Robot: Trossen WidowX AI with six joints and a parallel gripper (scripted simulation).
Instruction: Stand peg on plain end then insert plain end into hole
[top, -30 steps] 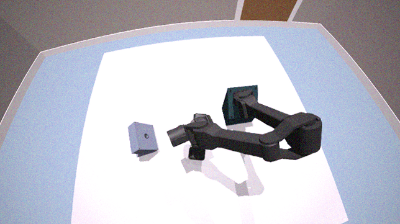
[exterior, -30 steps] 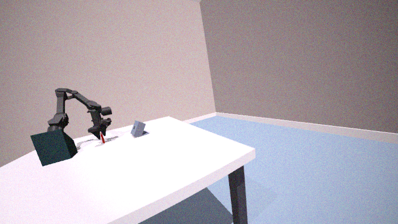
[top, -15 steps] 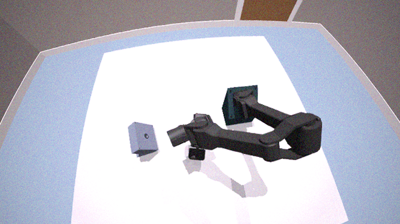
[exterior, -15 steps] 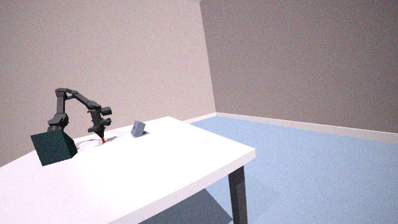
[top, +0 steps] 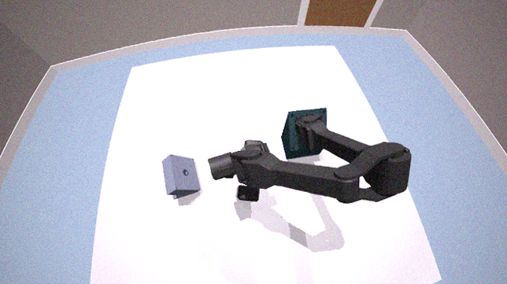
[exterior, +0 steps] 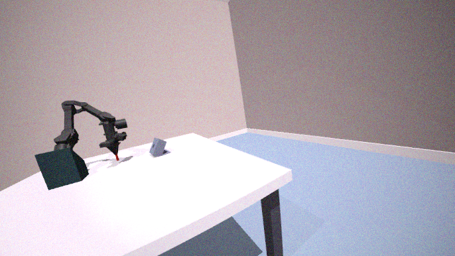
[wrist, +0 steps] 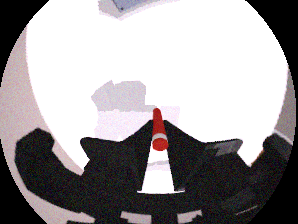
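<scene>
My gripper tip is now 25 cm short of the grey sloped panel, 6 cm to the left of it and 1 cm above it. The rest, counted from my gripper tip: red peg: 2 cm above.
</scene>
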